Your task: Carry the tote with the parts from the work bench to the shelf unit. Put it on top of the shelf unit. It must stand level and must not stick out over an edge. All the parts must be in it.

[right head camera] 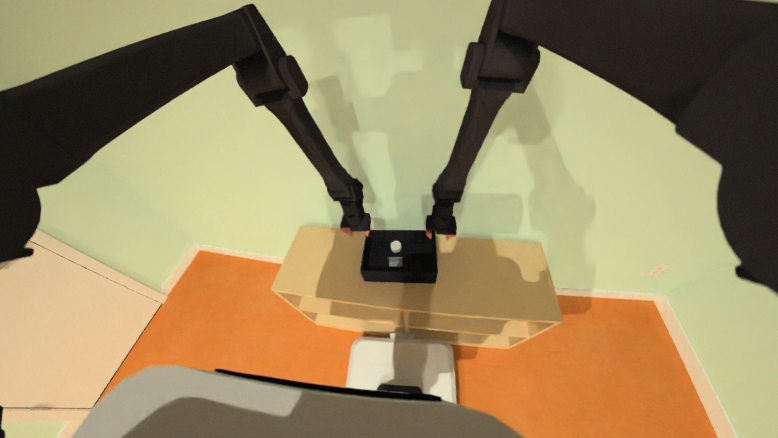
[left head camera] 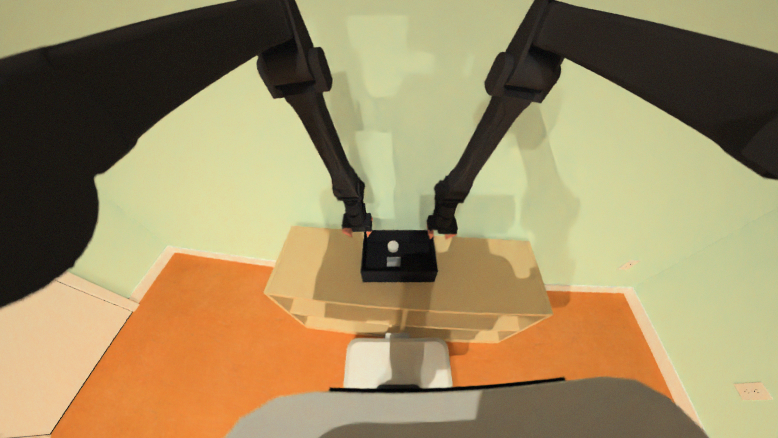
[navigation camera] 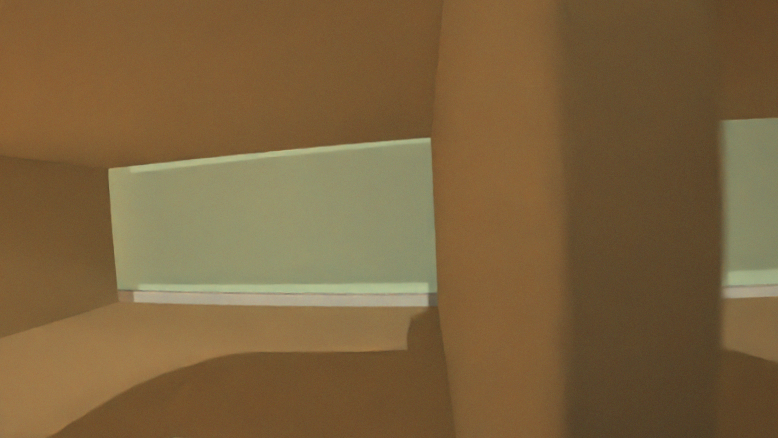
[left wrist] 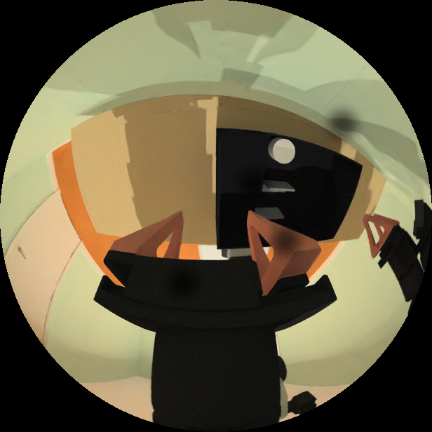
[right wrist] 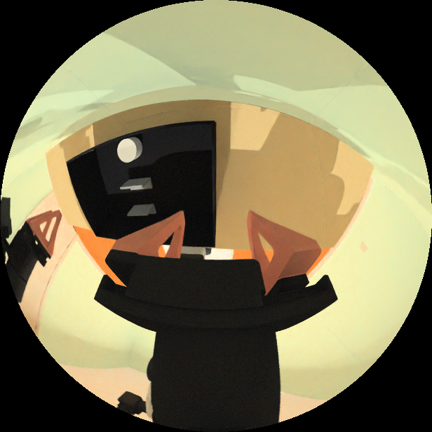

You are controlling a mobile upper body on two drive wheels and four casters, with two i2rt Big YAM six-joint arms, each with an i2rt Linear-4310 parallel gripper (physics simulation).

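Frame: origin at the left arm's base, x left, y back, z up, level; metres.
Seen in the pictures: left gripper, fingertip midpoint: (right head camera: 360, 235) (left head camera: 360, 235); right gripper, fingertip midpoint: (right head camera: 438, 238) (left head camera: 437, 238).
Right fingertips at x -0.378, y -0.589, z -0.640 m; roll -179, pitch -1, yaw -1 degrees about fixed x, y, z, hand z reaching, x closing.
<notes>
Pixels of each thing's top centre, then the offset from my right fingertips to it. "*": a spot on its surface instead.
- black tote, middle of its top: (right head camera: 399, 249) (left head camera: 398, 249) dz -0.060, dx +0.153, dy +0.013 m
- wooden shelf unit, surface spot: (right head camera: 500, 288) (left head camera: 495, 285) * dz -0.160, dx -0.262, dy +0.137 m
- white round part, middle of its top: (right head camera: 395, 245) (left head camera: 393, 245) dz -0.133, dx +0.176, dy -0.057 m
- grey part, middle of its top: (right head camera: 395, 259) (left head camera: 393, 259) dz -0.117, dx +0.174, dy +0.026 m
- shelf unit's upright divider, middle of its top: (navigation camera: 448, 76) dz -0.445, dx +0.110, dy +0.043 m
The black tote (left head camera: 400, 274) (right head camera: 399, 275) (left wrist: 240, 170) (right wrist: 185, 190) stands on top of the wooden shelf unit (left head camera: 489, 282) (right head camera: 500, 288) (left wrist: 165, 175) (right wrist: 285, 190). It looks level, with shelf top showing on its left, right and front. In it lie a white round part (left head camera: 393, 246) (right head camera: 395, 246) (left wrist: 283, 150) (right wrist: 129, 150) and a grey part (left head camera: 393, 261) (right head camera: 395, 261), which shows as two grey patches in the wrist views. My left gripper (left head camera: 357, 233) (right head camera: 357, 232) (left wrist: 214, 216) is open and empty near the tote's left back corner. My right gripper (left head camera: 439, 235) (right head camera: 439, 236) (right wrist: 215, 216) is open and empty near its right back corner.
A pale green wall (left head camera: 587, 228) (right head camera: 598, 228) rises behind the shelf unit. A white base (left head camera: 370, 361) (right head camera: 372, 361) is close in front of the shelf unit. A beige panel (left head camera: 59, 353) (right head camera: 59, 326) is at the left. The navigation camera faces the shelf unit's upright divider (navigation camera: 506, 217).
</notes>
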